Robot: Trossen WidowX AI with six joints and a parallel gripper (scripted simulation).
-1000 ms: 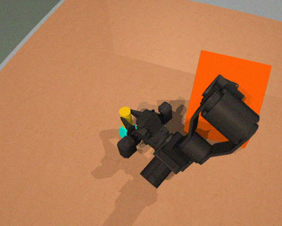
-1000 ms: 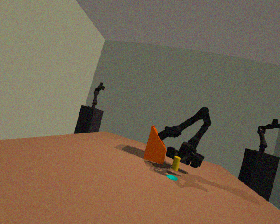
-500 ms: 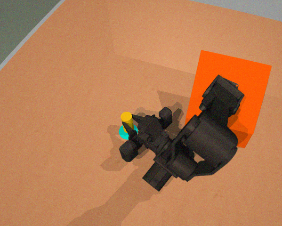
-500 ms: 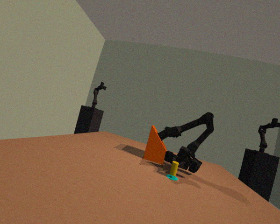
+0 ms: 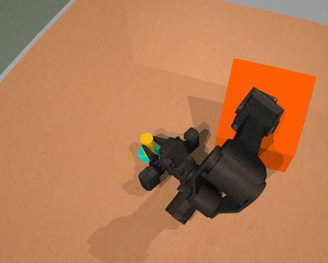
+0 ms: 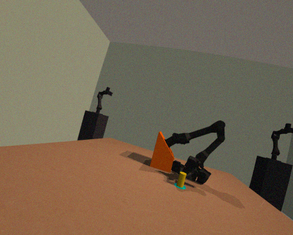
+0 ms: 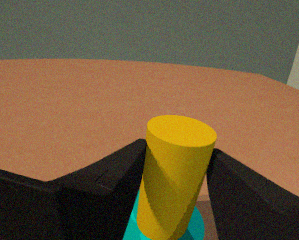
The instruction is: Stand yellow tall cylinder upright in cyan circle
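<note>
The yellow tall cylinder lies 20 mm below my gripper tip. The rest, counted from my gripper tip: cyan circle: 50 mm below.
</note>
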